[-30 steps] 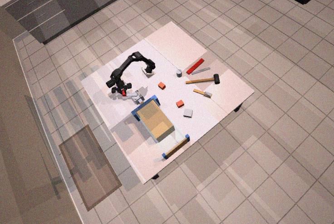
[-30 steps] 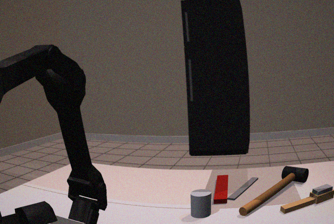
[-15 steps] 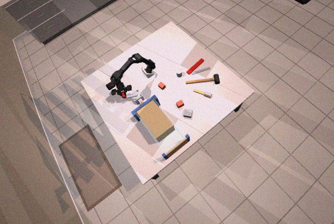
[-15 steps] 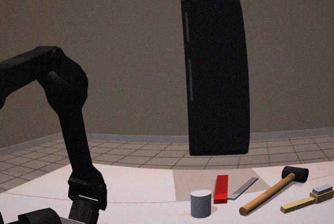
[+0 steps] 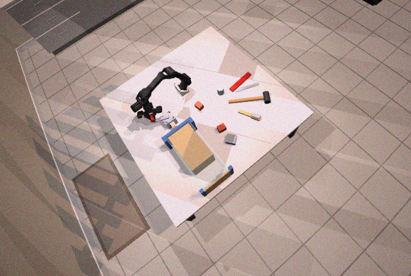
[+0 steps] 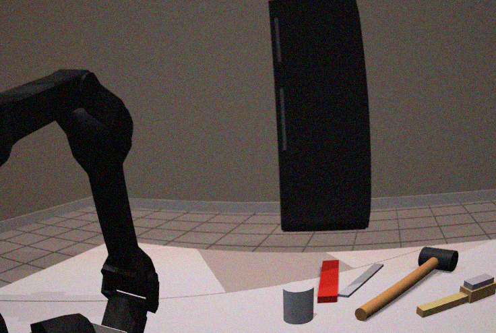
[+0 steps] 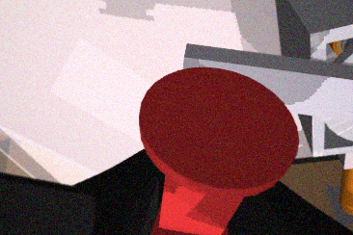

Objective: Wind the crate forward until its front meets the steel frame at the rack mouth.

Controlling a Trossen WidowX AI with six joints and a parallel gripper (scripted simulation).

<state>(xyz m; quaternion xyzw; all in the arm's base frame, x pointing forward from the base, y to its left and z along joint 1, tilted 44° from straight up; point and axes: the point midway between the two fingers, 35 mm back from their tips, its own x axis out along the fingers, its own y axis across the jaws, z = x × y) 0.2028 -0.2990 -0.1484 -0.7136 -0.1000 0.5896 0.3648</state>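
Right now my gripper tip is 10 mm past the red knob. Also, from my gripper tip: clear-panelled cubby (410 mm ahead, 160 mm to the left, 10 mm below); then winch handle (40 mm to the left, 30 mm below); then grey hand winch (90 mm to the left, 100 mm below).
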